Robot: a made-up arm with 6 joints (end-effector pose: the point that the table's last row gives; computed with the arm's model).
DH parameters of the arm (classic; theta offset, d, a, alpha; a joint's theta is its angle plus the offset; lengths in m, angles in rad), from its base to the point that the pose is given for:
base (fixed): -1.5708 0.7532 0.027 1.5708
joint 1: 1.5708 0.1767 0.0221 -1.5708
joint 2: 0 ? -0.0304 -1.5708
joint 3: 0 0.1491 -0.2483 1.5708
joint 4: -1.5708 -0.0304 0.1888 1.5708
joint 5: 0 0.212 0.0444 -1.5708
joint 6: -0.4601 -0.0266 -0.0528 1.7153
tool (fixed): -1.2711 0.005 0 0
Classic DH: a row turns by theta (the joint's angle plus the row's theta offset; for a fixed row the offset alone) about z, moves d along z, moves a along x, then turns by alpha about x.
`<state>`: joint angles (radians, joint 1 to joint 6).
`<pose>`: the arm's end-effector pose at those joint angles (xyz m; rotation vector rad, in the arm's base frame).
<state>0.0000 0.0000 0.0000 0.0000 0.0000 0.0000</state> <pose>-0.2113 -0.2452 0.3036 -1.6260 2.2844 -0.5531</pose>
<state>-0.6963 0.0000 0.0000 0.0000 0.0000 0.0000</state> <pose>-0.2113 0.0939 0.2683 -1.2617 2.1216 0.2356</pose>
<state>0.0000 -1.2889 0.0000 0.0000 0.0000 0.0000</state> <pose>0.2667 -0.2452 0.6109 -0.7807 1.2758 -1.1449</pose>
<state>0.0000 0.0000 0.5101 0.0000 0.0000 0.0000</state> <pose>-0.2113 -0.0224 0.3316 -1.3665 2.1839 0.0382</pose>
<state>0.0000 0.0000 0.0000 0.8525 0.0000 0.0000</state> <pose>-0.2938 -0.2452 0.5079 1.6563 -2.1790 -0.1635</pose>
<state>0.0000 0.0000 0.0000 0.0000 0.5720 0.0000</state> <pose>-0.2269 -0.2436 0.3036 -0.9476 2.7434 -0.6684</pose>
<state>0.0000 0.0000 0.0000 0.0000 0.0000 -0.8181</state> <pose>-0.2408 -0.2452 0.3337 -1.0921 1.6603 -0.9910</pose>
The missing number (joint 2, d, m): -0.1605
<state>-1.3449 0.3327 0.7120 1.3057 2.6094 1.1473</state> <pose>-0.3532 0.0038 0.6616 0.1234 -0.7426 -0.7831</pose>
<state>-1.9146 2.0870 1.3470 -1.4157 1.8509 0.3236</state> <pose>-0.4844 0.0307 1.1092 -0.4303 -0.9389 -0.6383</pose>
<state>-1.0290 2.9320 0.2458 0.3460 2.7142 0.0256</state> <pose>-0.1490 -0.4277 0.9008 1.1197 -0.1324 1.5198</pose>
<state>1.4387 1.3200 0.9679 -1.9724 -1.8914 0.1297</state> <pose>-0.2965 -0.4294 0.6024 1.6992 -0.1421 1.3548</pose>
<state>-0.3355 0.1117 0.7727 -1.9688 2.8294 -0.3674</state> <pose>0.1751 0.1562 0.4916 -2.3827 -0.8825 -1.7443</pose>
